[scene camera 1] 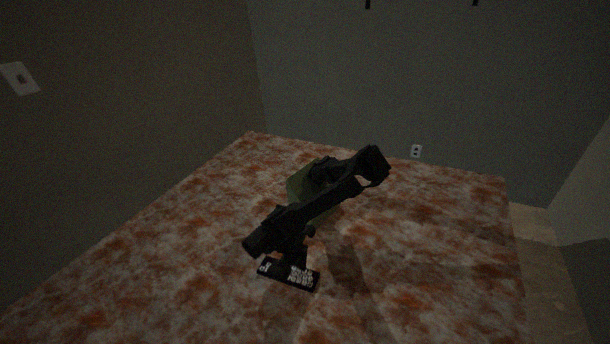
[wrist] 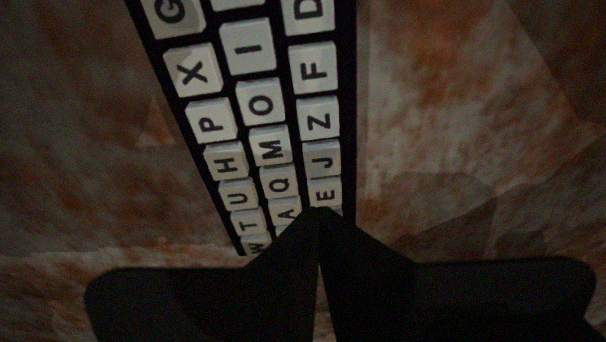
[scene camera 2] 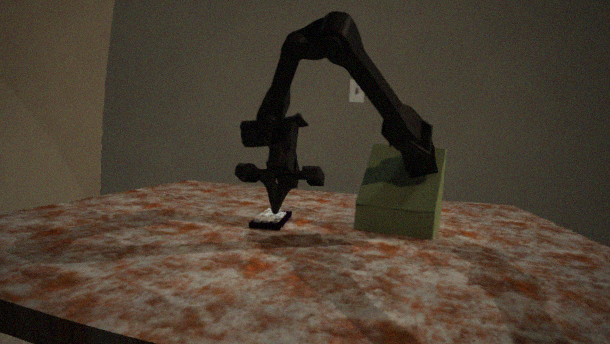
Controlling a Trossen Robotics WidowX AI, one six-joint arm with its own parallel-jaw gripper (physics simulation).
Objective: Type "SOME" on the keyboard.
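Seen in the pictures: gripper, between the fingertips: (scene camera 1: 304, 270) (wrist: 316, 217) (scene camera 2: 274, 213); arm's base, origin of its link: (scene camera 1: 316, 174) (scene camera 2: 421, 164).
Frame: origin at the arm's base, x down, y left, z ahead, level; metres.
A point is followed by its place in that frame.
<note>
The black keyboard (scene camera 1: 279, 272) (scene camera 2: 265, 226) {x 0.141, y 0.132, z 0.308 m} (wrist: 349, 125) {x 0.136, y 0.057, z 0.288 m} with white letter keys lies flat on the table. In the wrist view the O key (wrist: 260, 104) {x 0.131, y 0.044, z 0.318 m}, M key (wrist: 270, 146) {x 0.131, y 0.061, z 0.317 m} and E key (wrist: 325, 194) {x 0.131, y 0.086, z 0.297 m} show; the S key does not show. My gripper (scene camera 2: 275, 211) {x 0.121, y 0.088, z 0.302 m} (wrist: 316, 217) {x 0.121, y 0.088, z 0.302 m} is shut and empty, pointing down over the keyboard. In the wrist view its tips lie just below the E key's letter, over a key they mostly cover. Whether the tips touch a key I cannot tell. In scene view 1 the arm hides part of the keyboard.
A green block (scene camera 1: 299, 186) {x -0.004, y -0.027, z 0.088 m} (scene camera 2: 395, 217) {x 0.112, y 0.063, z 0.051 m} with a sloped top stands at the arm's base. The table (scene camera 1: 200, 295) {x 0.149, y -0.161, z 0.480 m} (scene camera 2: 200, 300) {x 0.149, y 0.539, z 0.272 m} has a mottled orange and white top. Wall outlets (scene camera 1: 416, 150) (scene camera 2: 356, 91) show behind the table. The light is dim.
</note>
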